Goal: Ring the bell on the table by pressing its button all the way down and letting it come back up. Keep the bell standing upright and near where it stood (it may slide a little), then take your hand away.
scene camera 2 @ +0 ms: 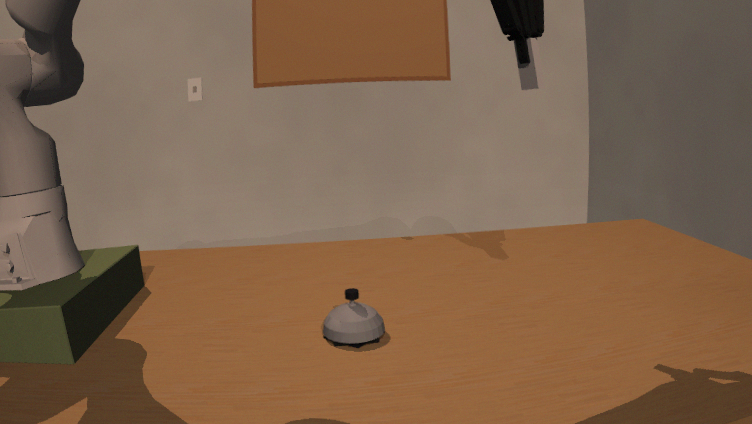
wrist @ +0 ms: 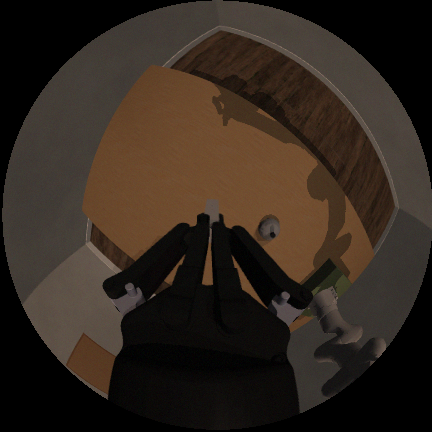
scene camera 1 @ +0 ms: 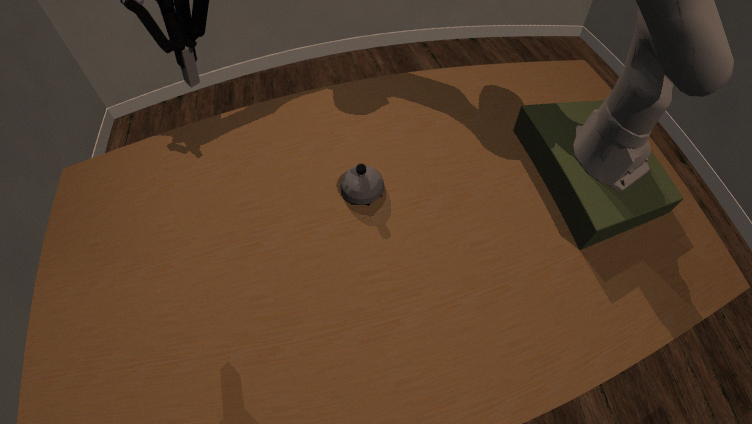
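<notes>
A grey domed bell stands upright on the table. Its black button stands up on a short stem above the dome. My gripper is shut with nothing between its fingertips. It points down and hangs high above the table, well apart from the bell. In scene camera 1 it shows at the upper left, in scene camera 2 at the upper right. In the wrist view the bell lies to the right of the fingertips.
The arm's base stands on a green block at one end of the table. Walls rise beyond the table edges, one with a brown board. Arm shadows fall across the table.
</notes>
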